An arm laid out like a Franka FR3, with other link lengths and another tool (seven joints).
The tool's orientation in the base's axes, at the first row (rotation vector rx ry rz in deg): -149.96, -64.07, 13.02
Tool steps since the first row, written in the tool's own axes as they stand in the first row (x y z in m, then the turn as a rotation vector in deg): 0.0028, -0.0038, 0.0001, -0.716, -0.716, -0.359; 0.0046, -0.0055, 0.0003, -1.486, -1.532, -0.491; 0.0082, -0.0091, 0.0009, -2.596, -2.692, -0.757; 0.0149, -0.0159, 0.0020, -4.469, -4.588, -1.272; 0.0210, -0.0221, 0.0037, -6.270, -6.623, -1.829
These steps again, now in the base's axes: -0.0007, 0.0046, 0.0010, -0.888, -0.119, 0.592; -0.0007, 0.0070, 0.0013, -1.940, -0.167, 1.003; -0.0008, 0.0121, 0.0018, -3.425, -0.261, 1.662; -0.0011, 0.0217, 0.0027, -5.872, -0.473, 2.817; -0.0016, 0.0305, 0.0029, -8.354, -0.550, 4.054
